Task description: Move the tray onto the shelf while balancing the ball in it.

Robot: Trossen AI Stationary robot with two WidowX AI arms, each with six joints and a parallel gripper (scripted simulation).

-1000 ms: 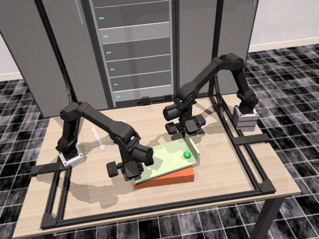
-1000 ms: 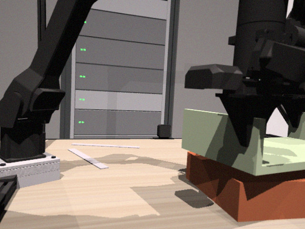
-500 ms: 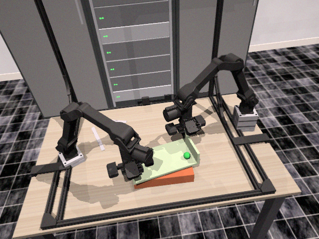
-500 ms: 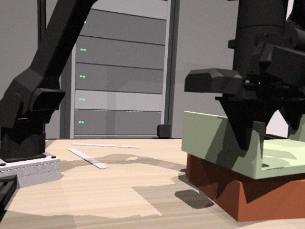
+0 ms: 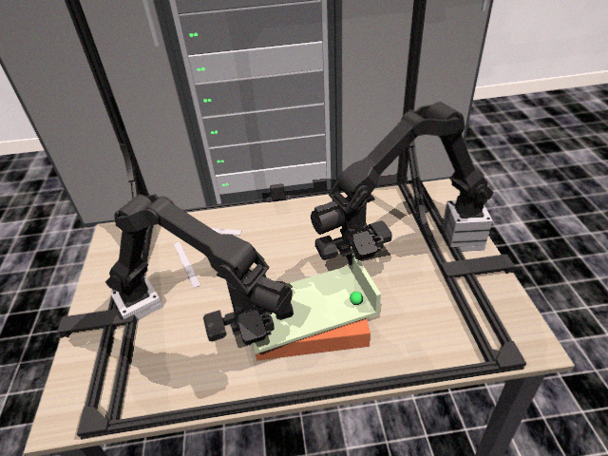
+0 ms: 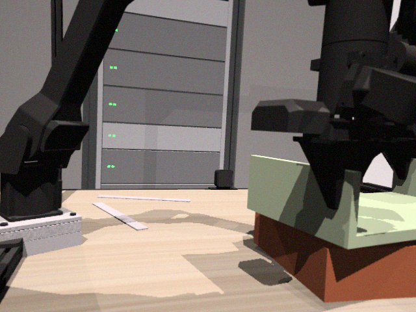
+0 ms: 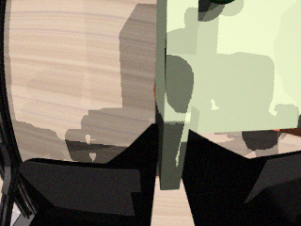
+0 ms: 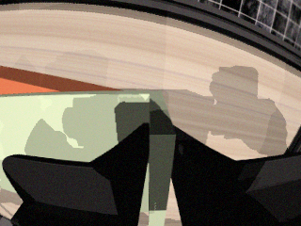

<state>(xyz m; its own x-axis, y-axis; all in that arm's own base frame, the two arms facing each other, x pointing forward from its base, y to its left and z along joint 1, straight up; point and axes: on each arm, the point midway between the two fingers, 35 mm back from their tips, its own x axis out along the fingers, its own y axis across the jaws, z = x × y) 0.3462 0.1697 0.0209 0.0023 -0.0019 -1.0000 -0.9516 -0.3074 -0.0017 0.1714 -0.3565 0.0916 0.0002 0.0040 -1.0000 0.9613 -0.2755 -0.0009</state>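
Now: left hand 11 cm short of the green ball, 2 cm to the left of it and 4 cm above it. From my left hand the other things lie so: shelf (8 cm ahead, 14 cm to the right, 9 cm below); then pale green tray (8 cm ahead, 14 cm to the right, 5 cm below).
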